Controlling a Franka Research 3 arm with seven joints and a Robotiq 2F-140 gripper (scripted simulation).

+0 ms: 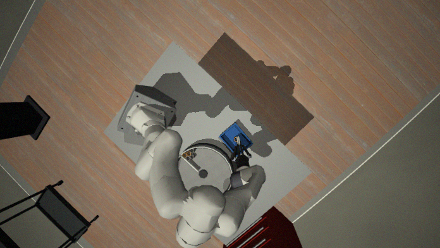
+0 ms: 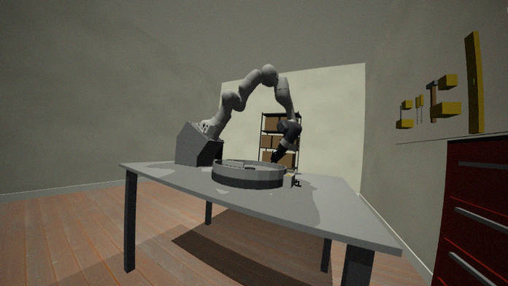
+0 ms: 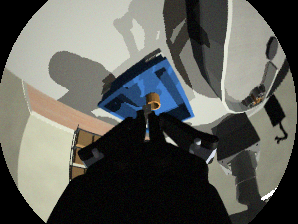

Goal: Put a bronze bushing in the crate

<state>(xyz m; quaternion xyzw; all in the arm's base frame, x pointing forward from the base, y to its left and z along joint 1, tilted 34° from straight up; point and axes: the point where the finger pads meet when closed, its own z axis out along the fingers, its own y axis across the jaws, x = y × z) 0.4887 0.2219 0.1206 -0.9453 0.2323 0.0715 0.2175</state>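
Right now my hand is 4 cm above the blue crate, 2 cm past it and 1 cm to the left of it. The rest, counted from my hand: round grey turning table 35 cm to the right, 1 cm below, 1 cm behind.
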